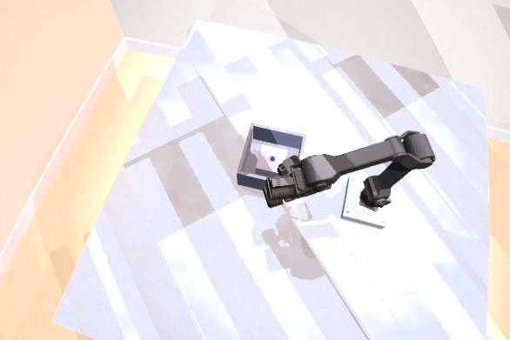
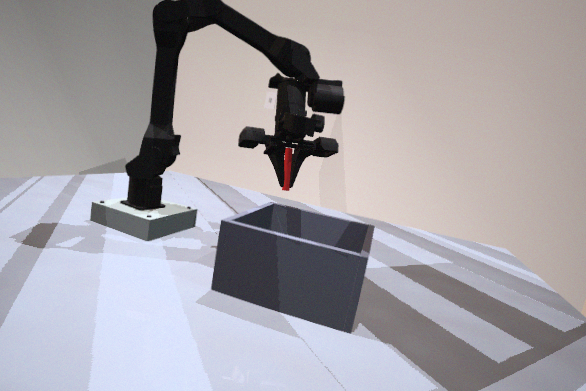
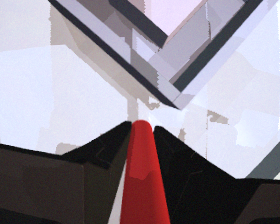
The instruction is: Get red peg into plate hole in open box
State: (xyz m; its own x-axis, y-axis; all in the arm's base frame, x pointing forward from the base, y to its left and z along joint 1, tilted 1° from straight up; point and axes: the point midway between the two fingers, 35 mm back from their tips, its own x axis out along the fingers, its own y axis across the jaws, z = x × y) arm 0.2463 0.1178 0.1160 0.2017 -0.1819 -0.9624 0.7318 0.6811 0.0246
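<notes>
My gripper tip is now 100 mm short of the pale plate, 110 mm to the left of it and 80 mm above it. Round my gripper tip: red peg 10 mm behind, 10 mm to the left, 30 mm above; grey box 100 mm ahead, 110 mm to the right, 100 mm below.
</notes>
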